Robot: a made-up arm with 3 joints. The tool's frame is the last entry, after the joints. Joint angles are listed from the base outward.
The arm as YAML. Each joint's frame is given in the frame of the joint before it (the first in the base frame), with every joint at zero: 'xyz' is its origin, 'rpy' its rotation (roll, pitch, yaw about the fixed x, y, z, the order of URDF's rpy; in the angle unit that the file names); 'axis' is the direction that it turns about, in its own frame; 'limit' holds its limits. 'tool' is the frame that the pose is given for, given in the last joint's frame.
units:
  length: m
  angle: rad
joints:
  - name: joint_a
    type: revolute
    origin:
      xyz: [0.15, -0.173, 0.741]
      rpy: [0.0, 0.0, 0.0]
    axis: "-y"
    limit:
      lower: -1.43
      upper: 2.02
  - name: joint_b
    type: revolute
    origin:
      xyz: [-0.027, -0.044, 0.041]
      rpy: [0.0, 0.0, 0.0]
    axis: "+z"
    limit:
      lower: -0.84
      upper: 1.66
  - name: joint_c
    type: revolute
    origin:
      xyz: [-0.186, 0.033, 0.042]
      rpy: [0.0, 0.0, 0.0]
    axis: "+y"
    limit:
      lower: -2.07
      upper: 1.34
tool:
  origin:
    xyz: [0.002, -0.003, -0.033]
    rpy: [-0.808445, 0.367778, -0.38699]
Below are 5 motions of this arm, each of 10 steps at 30 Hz.
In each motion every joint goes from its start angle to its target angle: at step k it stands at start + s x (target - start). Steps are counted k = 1, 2, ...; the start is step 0. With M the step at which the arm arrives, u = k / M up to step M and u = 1 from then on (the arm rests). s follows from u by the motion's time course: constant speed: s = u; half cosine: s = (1 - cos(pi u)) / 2; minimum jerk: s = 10 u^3 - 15 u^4 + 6 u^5.
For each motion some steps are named. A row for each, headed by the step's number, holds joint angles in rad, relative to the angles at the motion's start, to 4 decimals.
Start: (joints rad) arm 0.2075 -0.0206 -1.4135
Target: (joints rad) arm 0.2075 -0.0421 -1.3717
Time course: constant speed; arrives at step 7
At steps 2, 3, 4, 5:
2: 0.0000 -0.0061 0.0119
3: 0.0000 -0.0092 0.0179
4: 0.0000 -0.0123 0.0239
5: 0.0000 -0.0154 0.0299

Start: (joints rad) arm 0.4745 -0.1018 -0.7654
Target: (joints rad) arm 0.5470 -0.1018 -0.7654
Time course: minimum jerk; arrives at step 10
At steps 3, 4, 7, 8, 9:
3: 0.0118 0.0000 0.0000
4: 0.0230 0.0000 0.0000
7: 0.0607 0.0000 0.0000
8: 0.0683 0.0000 0.0000
9: 0.0719 0.0000 0.0000

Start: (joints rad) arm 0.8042 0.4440 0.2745
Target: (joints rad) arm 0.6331 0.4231 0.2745
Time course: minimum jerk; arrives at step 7
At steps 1, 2, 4, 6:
1: -0.0040 -0.0005 0.0000
2: -0.0248 -0.0030 0.0000
4: -0.1082 -0.0132 0.0000
6: -0.1671 -0.0204 0.0000

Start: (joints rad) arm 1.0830 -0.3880 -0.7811
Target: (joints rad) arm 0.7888 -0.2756 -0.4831
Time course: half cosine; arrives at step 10
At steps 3, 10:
3: -0.0606 0.0232 0.0614
10: -0.2942 0.1124 0.2980

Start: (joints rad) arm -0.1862 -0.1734 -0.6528
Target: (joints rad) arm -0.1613 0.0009 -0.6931
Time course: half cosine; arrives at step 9
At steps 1, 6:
1: 0.0008 0.0053 -0.0012
6: 0.0187 0.1307 -0.0302

